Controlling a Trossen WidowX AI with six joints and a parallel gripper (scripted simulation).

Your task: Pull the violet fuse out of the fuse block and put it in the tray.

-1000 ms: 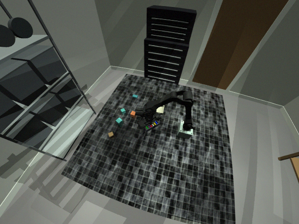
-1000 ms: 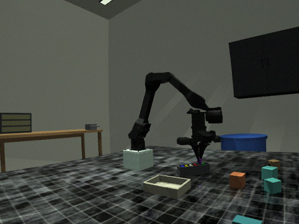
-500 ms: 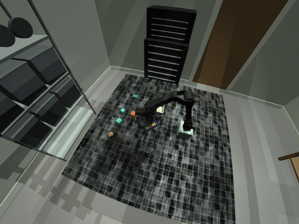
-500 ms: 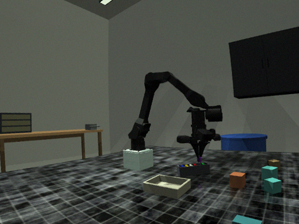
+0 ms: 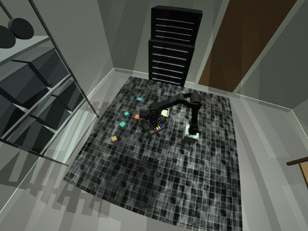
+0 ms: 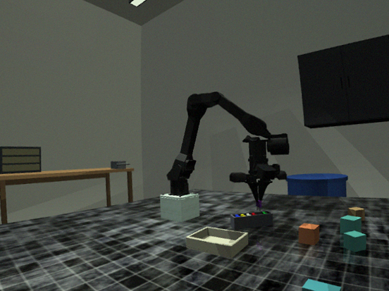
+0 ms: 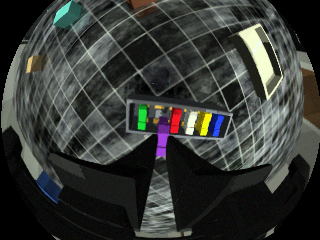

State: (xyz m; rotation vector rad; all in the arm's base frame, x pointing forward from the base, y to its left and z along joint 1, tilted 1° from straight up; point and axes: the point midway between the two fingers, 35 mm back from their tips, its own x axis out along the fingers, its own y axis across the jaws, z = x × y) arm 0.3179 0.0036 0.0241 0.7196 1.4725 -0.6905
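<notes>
Now: the cream tray 220 mm to the right of my gripper tip, 80 mm below it and 50 mm behind it. Round my gripper tip: violet fuse (10 mm below).
</notes>
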